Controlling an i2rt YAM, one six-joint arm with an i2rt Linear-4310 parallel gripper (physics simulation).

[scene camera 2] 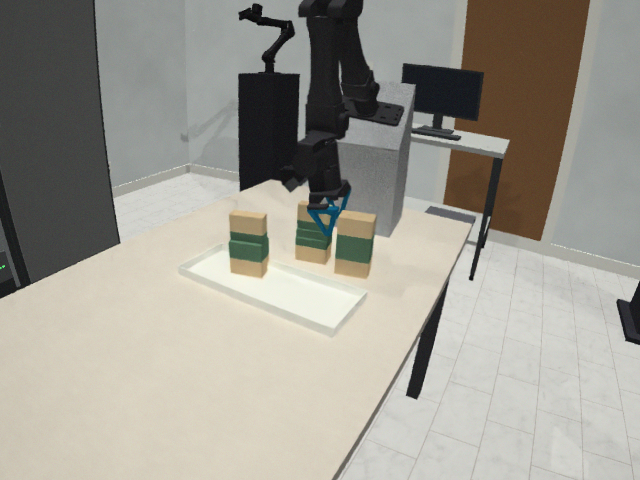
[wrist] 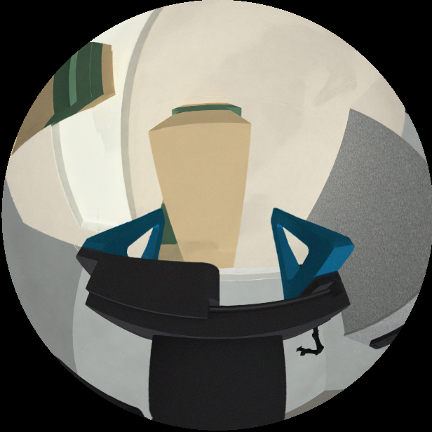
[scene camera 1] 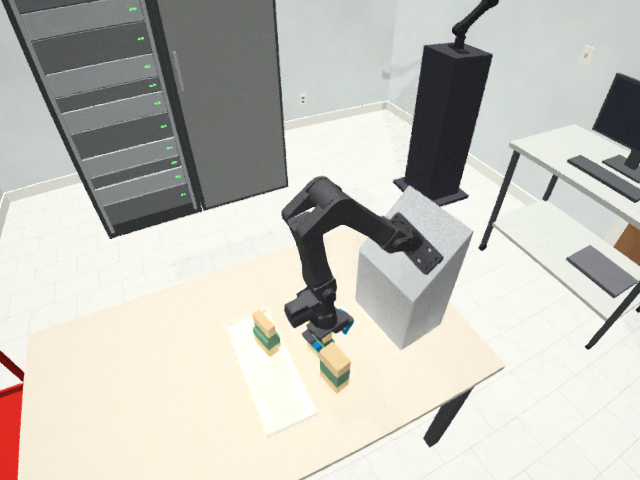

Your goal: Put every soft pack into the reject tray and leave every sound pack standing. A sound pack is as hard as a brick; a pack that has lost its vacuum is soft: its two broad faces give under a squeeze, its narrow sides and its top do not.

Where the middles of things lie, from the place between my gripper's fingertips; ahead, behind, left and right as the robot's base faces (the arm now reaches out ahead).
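White reject tray [scene camera 2: 324, 305]: 80 mm below my hand, 190 mm ahead of it, 50 mm to the right of it.
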